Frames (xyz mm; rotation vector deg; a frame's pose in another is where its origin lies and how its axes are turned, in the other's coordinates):
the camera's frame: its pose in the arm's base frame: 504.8 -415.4 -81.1 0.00 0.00 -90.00
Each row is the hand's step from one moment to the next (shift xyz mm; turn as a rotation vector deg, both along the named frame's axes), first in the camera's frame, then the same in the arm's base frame.
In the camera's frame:
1: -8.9 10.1 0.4 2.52 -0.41 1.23
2: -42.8 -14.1 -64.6 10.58 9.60 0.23
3: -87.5 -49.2 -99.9 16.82 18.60 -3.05
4: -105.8 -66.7 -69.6 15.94 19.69 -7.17
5: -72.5 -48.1 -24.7 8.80 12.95 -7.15
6: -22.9 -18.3 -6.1 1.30 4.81 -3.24
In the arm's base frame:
1: 10.1 8.9 0.4 -0.41 -2.52 1.23
2: -14.1 42.8 -64.6 9.60 -10.58 0.23
3: -49.2 87.5 -99.9 18.60 -16.82 -3.05
4: -66.7 105.8 -69.6 19.69 -15.94 -7.17
5: -48.1 72.5 -24.7 12.95 -8.80 -7.15
6: -18.3 22.9 -6.1 4.81 -1.30 -3.24

